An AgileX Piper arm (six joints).
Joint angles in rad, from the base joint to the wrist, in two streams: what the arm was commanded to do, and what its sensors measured. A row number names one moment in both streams.
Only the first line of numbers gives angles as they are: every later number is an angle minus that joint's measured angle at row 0.
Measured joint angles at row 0:
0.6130 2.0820 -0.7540 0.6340 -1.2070 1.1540
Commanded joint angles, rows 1 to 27:
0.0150 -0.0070 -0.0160 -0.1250 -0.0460 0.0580
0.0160 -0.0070 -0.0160 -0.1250 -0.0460 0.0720
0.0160 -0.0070 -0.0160 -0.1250 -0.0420 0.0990
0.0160 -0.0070 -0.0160 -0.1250 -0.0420 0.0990
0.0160 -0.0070 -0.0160 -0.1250 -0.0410 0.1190
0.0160 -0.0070 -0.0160 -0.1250 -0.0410 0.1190
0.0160 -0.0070 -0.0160 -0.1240 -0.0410 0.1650
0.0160 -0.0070 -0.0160 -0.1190 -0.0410 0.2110
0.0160 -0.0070 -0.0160 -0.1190 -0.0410 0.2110
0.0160 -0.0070 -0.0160 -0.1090 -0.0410 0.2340
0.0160 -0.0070 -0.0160 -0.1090 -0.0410 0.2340
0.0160 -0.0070 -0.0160 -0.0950 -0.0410 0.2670
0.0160 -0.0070 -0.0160 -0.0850 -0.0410 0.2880
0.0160 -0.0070 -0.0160 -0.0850 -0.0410 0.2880
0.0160 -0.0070 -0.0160 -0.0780 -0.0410 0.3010
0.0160 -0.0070 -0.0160 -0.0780 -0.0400 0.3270
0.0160 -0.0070 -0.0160 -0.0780 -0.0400 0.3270
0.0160 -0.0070 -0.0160 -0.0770 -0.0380 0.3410
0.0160 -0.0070 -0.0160 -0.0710 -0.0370 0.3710
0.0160 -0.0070 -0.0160 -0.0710 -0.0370 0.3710
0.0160 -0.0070 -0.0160 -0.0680 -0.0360 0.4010
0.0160 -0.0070 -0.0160 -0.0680 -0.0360 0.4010
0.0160 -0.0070 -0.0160 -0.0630 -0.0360 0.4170
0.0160 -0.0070 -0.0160 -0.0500 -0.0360 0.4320
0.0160 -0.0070 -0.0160 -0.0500 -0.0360 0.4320
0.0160 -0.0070 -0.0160 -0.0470 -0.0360 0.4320
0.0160 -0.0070 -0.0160 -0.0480 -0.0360 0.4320
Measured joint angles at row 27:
0.0020 0.0000 0.0000 0.0150 0.0010 0.4170
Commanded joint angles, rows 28 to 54:
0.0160 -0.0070 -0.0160 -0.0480 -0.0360 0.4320
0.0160 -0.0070 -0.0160 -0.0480 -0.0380 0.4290
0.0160 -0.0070 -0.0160 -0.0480 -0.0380 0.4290
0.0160 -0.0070 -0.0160 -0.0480 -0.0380 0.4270
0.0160 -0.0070 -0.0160 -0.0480 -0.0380 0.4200
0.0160 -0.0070 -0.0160 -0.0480 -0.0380 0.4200
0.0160 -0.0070 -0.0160 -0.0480 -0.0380 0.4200
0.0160 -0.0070 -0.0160 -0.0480 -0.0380 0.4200
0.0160 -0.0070 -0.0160 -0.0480 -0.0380 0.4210
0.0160 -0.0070 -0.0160 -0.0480 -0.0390 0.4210
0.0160 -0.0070 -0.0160 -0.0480 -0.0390 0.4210
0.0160 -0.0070 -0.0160 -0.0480 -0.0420 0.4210
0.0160 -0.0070 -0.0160 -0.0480 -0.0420 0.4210
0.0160 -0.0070 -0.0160 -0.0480 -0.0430 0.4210
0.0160 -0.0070 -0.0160 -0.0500 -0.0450 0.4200
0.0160 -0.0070 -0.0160 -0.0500 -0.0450 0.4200
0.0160 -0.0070 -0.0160 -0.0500 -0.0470 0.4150
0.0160 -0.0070 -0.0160 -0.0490 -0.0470 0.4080
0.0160 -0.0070 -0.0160 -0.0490 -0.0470 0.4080
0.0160 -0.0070 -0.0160 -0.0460 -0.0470 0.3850
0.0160 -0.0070 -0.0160 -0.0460 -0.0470 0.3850
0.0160 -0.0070 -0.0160 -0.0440 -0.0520 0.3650
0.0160 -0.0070 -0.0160 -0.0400 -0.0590 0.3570
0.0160 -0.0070 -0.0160 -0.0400 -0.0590 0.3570
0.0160 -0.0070 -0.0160 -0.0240 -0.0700 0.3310
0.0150 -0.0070 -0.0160 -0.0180 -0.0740 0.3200
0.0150 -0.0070 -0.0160 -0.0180 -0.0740 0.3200
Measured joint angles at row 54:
0.0030 0.0000 -0.0010 0.0230 0.0010 0.3700
